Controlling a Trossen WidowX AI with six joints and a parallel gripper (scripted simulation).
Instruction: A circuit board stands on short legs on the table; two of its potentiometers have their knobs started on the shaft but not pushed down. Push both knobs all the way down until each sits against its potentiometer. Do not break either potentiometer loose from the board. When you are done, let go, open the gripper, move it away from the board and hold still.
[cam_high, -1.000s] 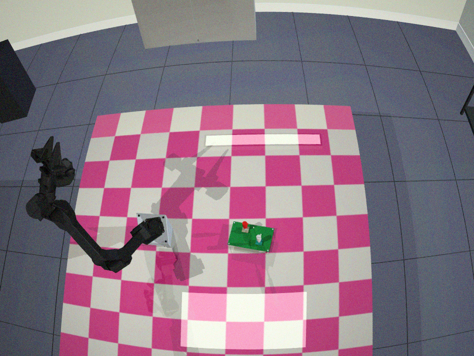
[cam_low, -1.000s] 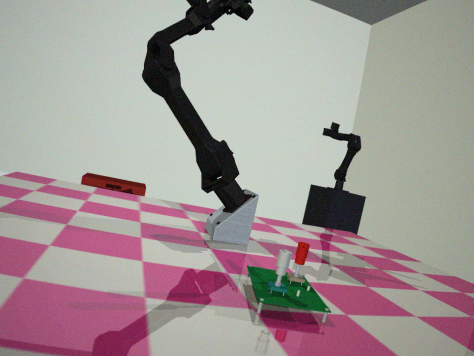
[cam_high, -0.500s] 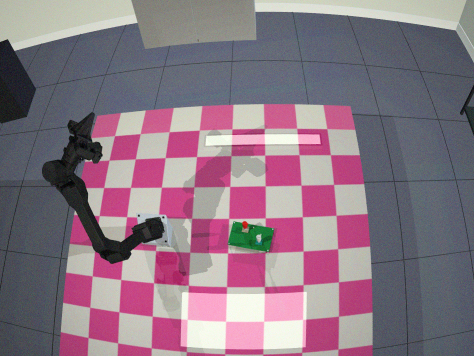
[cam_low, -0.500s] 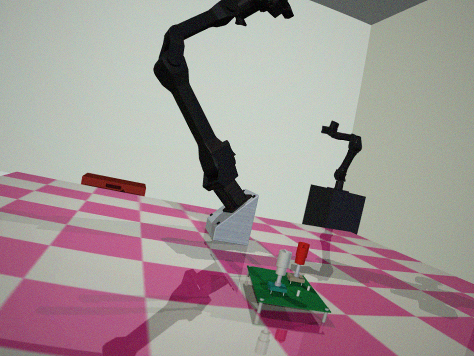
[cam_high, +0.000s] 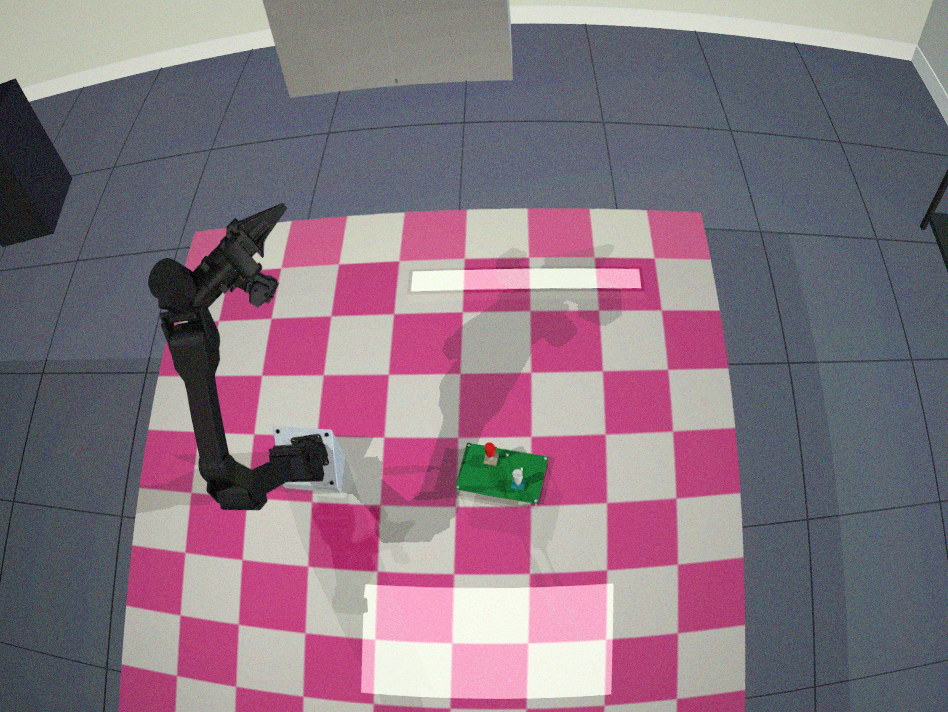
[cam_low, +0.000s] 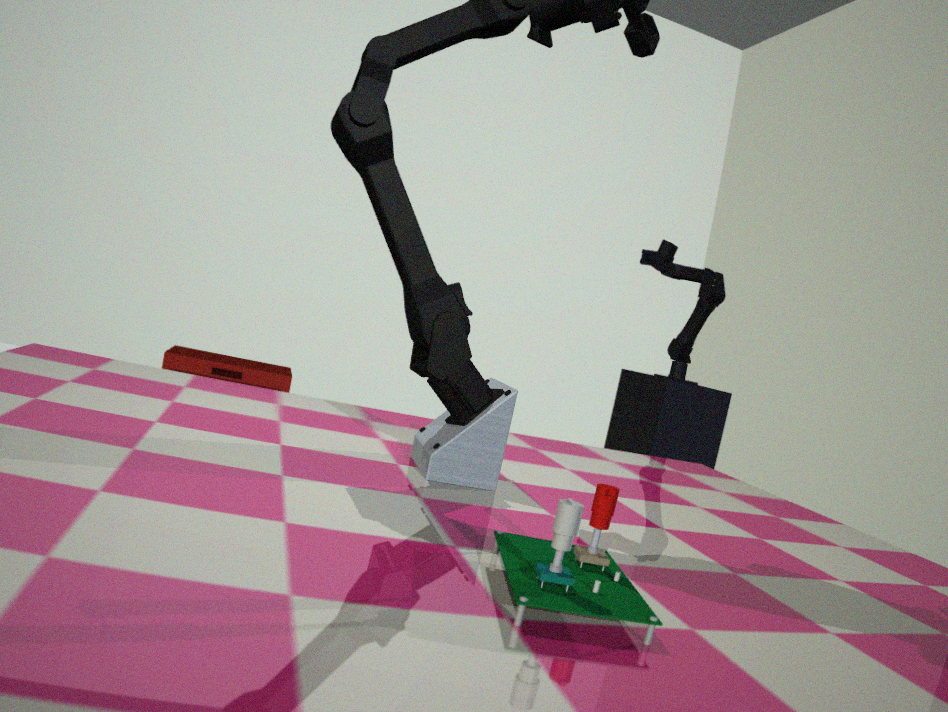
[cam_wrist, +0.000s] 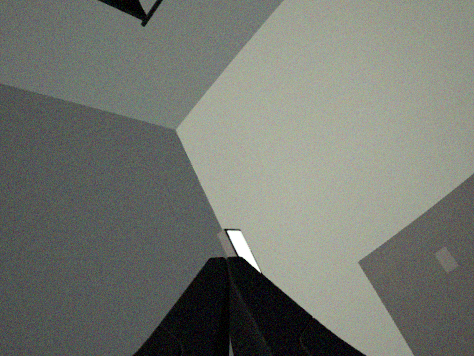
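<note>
My gripper tip is now 60 cm above the red knob, 24 cm short of it and 13 cm to the left of it. Also, from my gripper tip: white knob: 60 cm below, 29 cm ahead, 18 cm to the right.
</note>
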